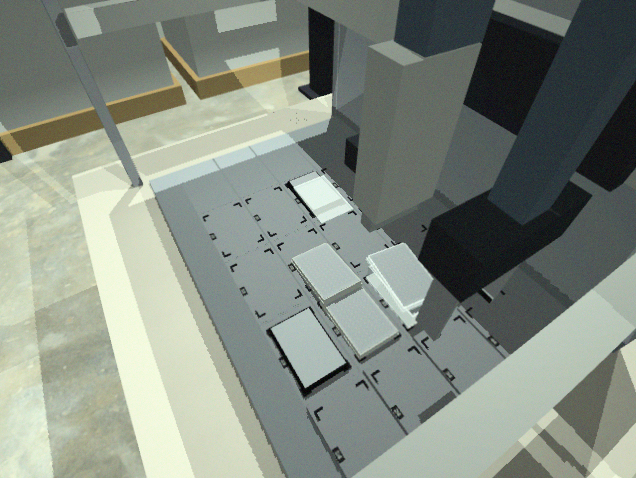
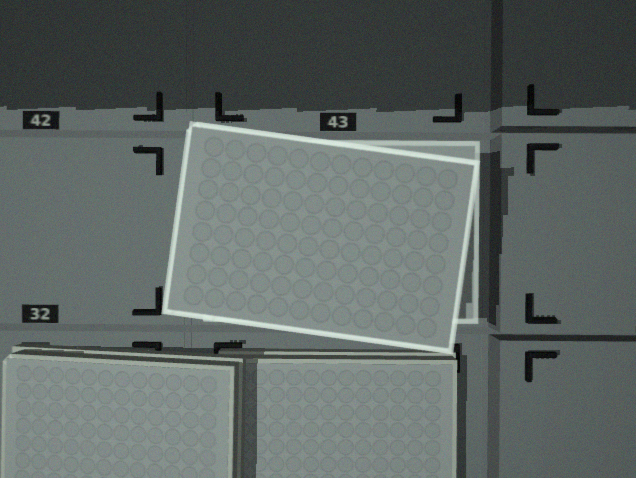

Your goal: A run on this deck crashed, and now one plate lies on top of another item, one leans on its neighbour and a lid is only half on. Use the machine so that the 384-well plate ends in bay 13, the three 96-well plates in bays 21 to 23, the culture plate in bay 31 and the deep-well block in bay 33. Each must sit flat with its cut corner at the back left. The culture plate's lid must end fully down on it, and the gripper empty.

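Places are measured from the robot's base along level axes (x ahead, y left, z up), in millimetres.
Pixels of known places: gripper, fingertip midpoint: (image 1: 455,310); robot's base at its link origin: (image 1: 204,218).
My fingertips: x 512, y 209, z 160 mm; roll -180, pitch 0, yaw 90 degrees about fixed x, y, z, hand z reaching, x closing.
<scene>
For each thing: its middle in the pictures, then the offset to it from my fingertips.
- pale item at the middle of its body: (image 2: 339,232) (image 1: 404,286) dx -120, dy +48, dz -139 mm
- dark-edged plate at the middle of its body: (image 1: 307,346) dx -120, dy -166, dz -153 mm
- culture plate's lid at the middle of its body: (image 1: 322,198) dx -411, dy +48, dz -146 mm
A 96-well plate (image 1: 401,274) (image 2: 318,236) lies turned on top of a pale item (image 1: 408,316) (image 2: 476,231) at bay 33; most of the lower item is hidden. In front, a 96-well plate (image 1: 362,323) (image 2: 354,421) is at bay 23, and another (image 1: 326,272) (image 2: 118,421) is close on its left, slightly turned. The dark-edged plate (image 1: 308,349) is at bay 13. The culture plate's lid (image 1: 321,195) lies shifted over its black base (image 1: 295,191) at bay 31. My gripper (image 1: 461,316) is open and empty, beside and above the stack; its far jaw is partly hidden. Cut corners cannot be made out.
The pale column (image 1: 411,133) of the parked stage stands behind the gripper and hides part of the deck. A pale frame beam (image 1: 514,375) crosses the front right. Black corner marks (image 2: 532,308) bound the bays right of the stack.
</scene>
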